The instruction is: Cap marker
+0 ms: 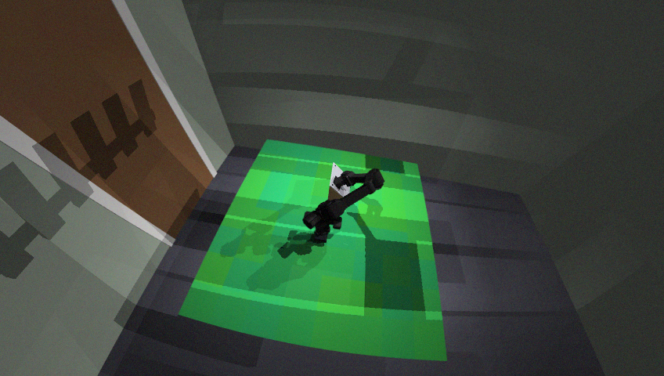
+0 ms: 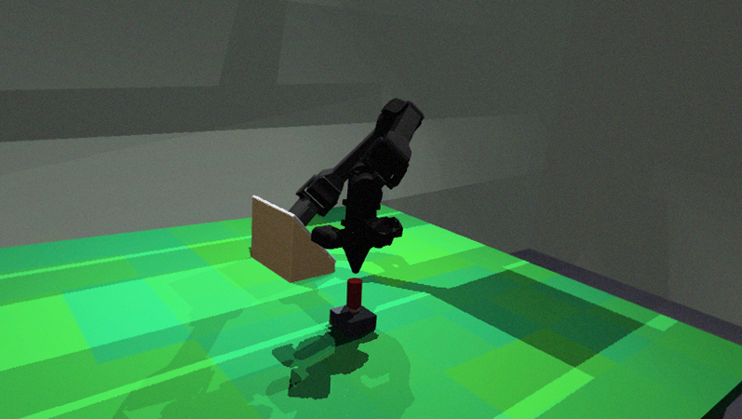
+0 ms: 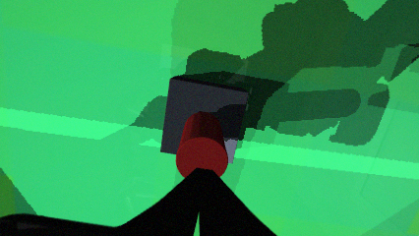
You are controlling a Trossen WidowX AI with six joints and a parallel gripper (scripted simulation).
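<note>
The red cap lies 40 mm below my gripper tip.
</note>
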